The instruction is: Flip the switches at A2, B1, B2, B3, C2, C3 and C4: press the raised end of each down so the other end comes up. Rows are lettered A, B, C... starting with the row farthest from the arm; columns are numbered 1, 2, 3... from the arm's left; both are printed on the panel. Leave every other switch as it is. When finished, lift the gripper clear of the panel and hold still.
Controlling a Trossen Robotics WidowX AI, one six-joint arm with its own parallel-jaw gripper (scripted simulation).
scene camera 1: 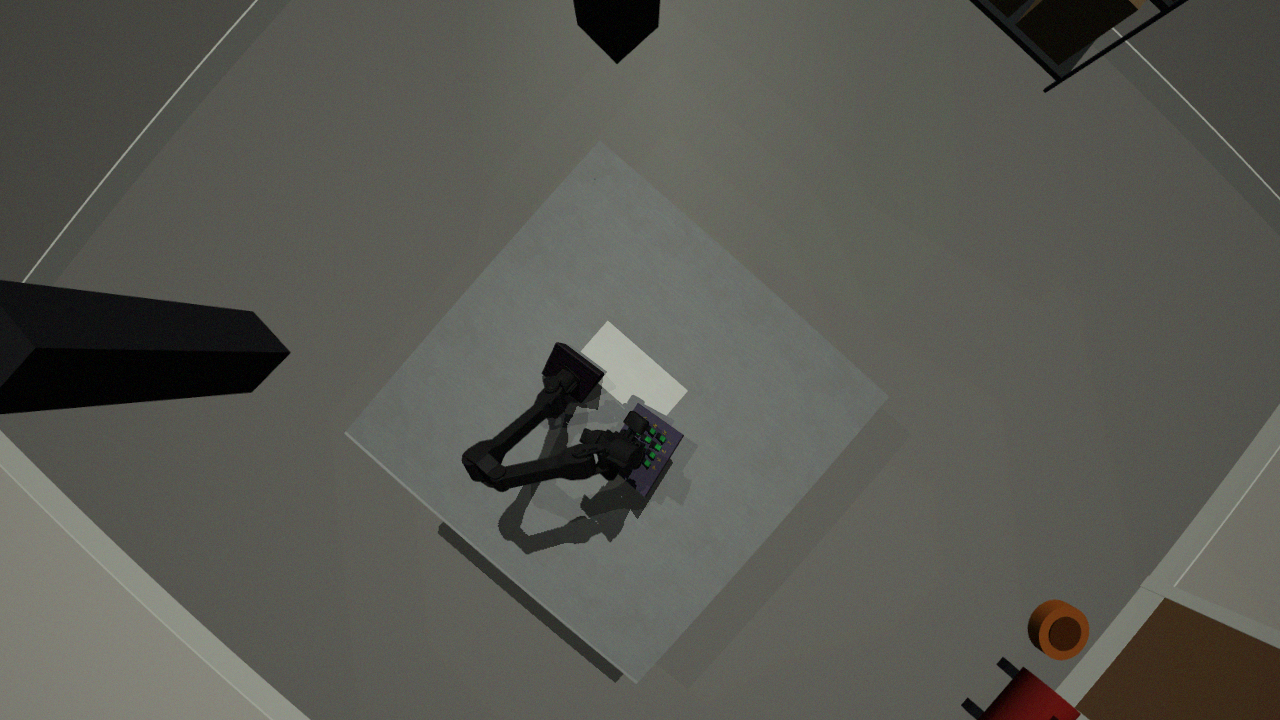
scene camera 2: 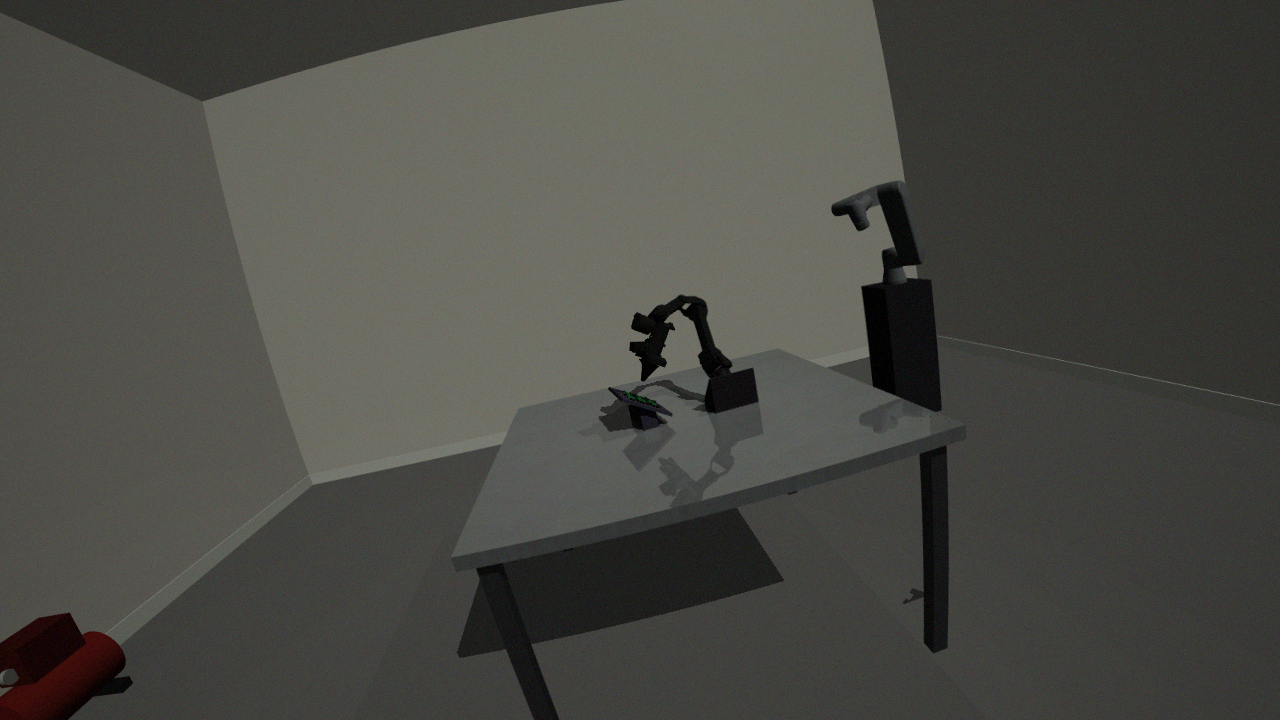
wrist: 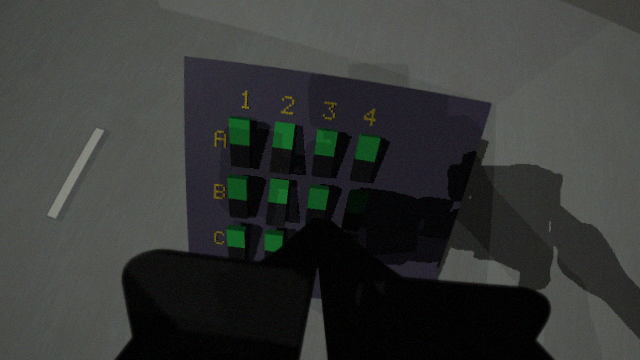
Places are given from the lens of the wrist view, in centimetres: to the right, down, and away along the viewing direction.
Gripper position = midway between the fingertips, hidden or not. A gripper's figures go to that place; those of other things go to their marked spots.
my gripper (wrist: 320, 227): 0, 2, 11
rocker switch (wrist: 240, 129): -5, -3, 15
rocker switch (wrist: 283, 138): -2, -3, 15
rocker switch (wrist: 239, 207): -6, 2, 17
rocker switch (wrist: 278, 192): -3, 1, 16
